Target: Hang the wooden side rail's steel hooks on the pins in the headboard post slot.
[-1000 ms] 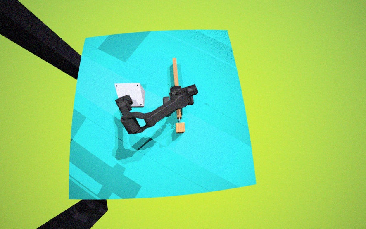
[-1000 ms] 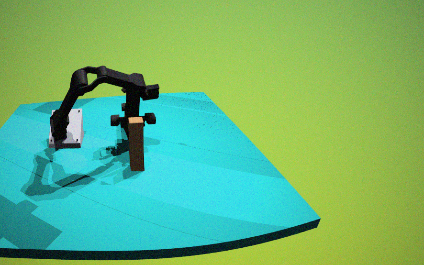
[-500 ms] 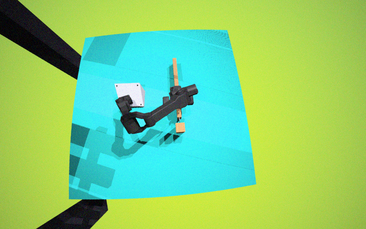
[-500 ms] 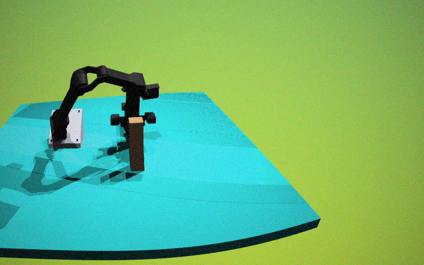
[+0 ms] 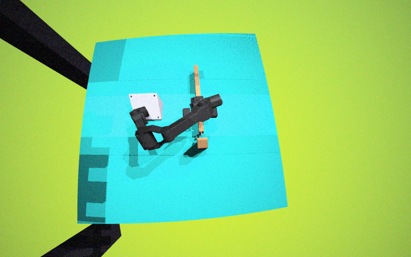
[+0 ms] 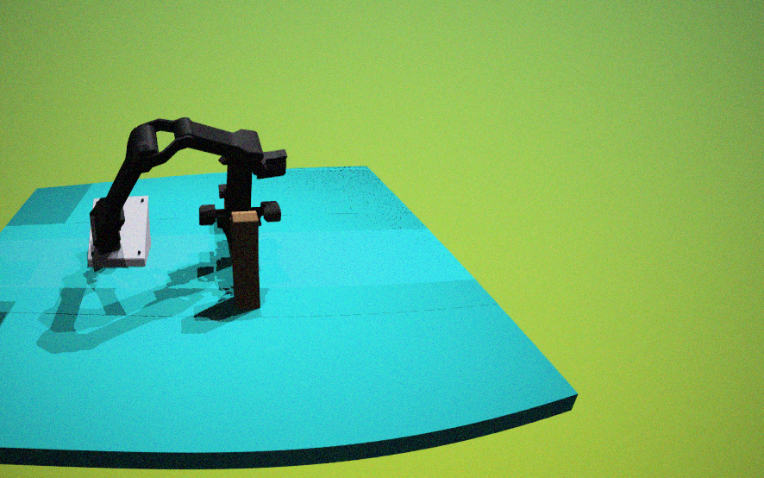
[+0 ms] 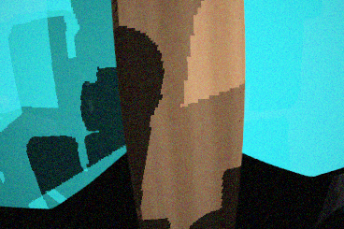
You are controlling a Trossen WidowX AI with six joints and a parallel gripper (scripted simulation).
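The headboard post is 20 mm behind my gripper tip, 160 mm to the right of it and 40 mm above it.
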